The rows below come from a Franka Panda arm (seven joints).
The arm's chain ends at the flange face. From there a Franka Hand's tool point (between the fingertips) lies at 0.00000 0.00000 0.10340 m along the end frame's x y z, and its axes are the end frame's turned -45 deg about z.
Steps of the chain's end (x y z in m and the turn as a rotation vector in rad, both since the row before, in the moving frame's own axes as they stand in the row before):
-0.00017 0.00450 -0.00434 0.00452 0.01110 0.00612
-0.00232 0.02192 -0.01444 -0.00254 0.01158 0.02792
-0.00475 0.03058 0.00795 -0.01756 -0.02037 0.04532
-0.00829 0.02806 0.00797 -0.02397 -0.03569 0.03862
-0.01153 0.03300 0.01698 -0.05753 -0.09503 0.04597
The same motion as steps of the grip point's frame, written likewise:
-0.00216 0.00355 -0.00435 -0.00465 0.01105 0.00612
-0.01649 0.01490 -0.01445 -0.00998 0.00639 0.02792
-0.02775 0.01800 0.00791 0.00199 -0.02682 0.04532
-0.03005 0.01304 0.00787 0.00829 -0.04219 0.03862
-0.04255 0.01219 0.01634 0.02652 -0.10788 0.04597

